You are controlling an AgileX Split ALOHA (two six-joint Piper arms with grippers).
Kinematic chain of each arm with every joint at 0, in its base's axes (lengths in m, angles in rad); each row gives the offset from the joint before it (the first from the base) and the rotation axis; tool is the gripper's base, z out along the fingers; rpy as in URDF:
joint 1: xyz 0 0 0.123 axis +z
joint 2: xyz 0 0 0 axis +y
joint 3: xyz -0.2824 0 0.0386 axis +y
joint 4: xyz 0.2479 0 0.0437 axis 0.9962 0 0.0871
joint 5: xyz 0 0 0 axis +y
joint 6: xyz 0.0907 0 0.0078 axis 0.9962 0 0.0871
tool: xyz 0 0 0 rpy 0 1.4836 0
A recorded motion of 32 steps. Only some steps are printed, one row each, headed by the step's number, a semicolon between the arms.
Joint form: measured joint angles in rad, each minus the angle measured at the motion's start. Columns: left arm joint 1, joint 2, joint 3, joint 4, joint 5, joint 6; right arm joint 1, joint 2, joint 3, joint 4, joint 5, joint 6.
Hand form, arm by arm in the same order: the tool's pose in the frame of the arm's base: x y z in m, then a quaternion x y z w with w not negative. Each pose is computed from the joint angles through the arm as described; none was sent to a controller.
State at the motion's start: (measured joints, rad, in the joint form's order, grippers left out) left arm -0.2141 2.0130 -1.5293 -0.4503 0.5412 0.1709; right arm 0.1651 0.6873 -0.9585 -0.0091 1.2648 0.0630
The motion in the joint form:
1: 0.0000 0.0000 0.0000 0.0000 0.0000 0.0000; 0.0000 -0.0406 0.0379 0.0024 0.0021 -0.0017
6: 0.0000 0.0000 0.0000 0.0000 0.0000 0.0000; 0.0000 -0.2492 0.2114 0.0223 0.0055 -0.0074
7: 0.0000 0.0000 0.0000 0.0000 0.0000 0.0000; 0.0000 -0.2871 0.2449 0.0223 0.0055 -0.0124
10: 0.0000 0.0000 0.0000 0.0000 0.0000 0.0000; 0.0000 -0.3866 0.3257 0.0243 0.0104 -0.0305
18: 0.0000 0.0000 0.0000 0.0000 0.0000 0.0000; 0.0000 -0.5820 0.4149 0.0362 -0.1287 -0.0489
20: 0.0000 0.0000 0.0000 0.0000 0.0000 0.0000; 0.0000 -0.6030 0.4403 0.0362 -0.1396 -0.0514
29: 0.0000 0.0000 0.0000 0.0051 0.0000 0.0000; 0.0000 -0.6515 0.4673 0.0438 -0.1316 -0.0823
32: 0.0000 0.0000 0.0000 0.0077 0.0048 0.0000; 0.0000 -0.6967 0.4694 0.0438 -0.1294 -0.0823
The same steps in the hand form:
1: 0.4364 -0.1158 0.2160 0.03388 0.93716 -0.17538 0.29971; 0.0798 0.0127 0.3614 -0.04894 0.94396 0.03354 0.32469
6: 0.4364 -0.1158 0.2160 0.03388 0.93716 -0.17538 0.29971; 0.0411 0.0080 0.3249 -0.05175 0.93849 0.04414 0.33853
7: 0.4364 -0.1158 0.2160 0.03388 0.93716 -0.17538 0.29971; 0.0352 0.0070 0.3169 -0.05407 0.93761 0.04352 0.34070
10: 0.4364 -0.1158 0.2160 0.03388 0.93716 -0.17538 0.29971; 0.0209 0.0048 0.2968 -0.06253 0.93468 0.04206 0.34742
18: 0.4364 -0.1158 0.2160 0.03388 0.93716 -0.17538 0.29971; 0.0032 0.0028 0.2836 -0.06751 0.88430 0.05481 0.45876
20: 0.4364 -0.1158 0.2160 0.03388 0.93716 -0.17538 0.29971; 0.0028 0.0027 0.2773 -0.06840 0.88272 0.05449 0.46169
29: 0.4364 -0.1156 0.2159 0.03558 0.93738 -0.17350 0.29993; -0.0024 0.0025 0.2692 -0.08213 0.87832 0.05156 0.46813
32: 0.4361 -0.1156 0.2156 0.03698 0.93812 -0.17284 0.29781; -0.0087 0.0014 0.2682 -0.08161 0.86852 0.05284 0.48602

